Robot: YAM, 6 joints.
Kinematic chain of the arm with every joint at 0, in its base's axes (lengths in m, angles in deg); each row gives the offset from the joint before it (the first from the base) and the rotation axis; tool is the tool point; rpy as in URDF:
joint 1: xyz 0 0 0.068 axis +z
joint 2: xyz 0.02 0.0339 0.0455 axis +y
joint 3: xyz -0.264 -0.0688 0 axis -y
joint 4: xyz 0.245 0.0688 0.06 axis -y
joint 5: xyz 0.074 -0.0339 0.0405 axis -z
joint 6: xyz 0.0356 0 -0.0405 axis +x
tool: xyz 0 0 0 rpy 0 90 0
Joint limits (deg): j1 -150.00..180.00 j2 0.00..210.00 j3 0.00..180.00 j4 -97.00..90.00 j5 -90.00..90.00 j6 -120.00..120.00
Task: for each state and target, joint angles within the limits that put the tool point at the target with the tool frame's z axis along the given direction. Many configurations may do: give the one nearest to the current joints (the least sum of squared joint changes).
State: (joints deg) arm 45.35 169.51 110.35 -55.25 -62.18 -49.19
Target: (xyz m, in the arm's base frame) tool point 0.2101 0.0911 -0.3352 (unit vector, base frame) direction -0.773 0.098 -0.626
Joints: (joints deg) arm 20.24 209.89 119.71 -47.66 -21.07 -49.19
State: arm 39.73 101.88 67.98 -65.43 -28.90 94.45
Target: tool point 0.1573 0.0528 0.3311 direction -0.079 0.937 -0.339
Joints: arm 6.92 65.30 66.11 -85.01 -70.07 94.45
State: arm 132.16 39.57 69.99 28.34 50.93 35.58
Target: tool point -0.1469 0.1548 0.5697 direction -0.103 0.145 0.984
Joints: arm 133.75 76.65 84.15 72.36 1.48 35.58
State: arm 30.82 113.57 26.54 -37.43 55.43 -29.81
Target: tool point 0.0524 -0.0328 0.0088 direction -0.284 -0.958 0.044
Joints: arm 1.19 157.70 23.31 -53.85 72.12 -29.81
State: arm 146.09 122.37 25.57 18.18 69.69 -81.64
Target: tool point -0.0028 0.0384 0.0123 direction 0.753 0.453 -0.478
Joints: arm 143.03 129.04 0.11 4.37 54.54 -81.64
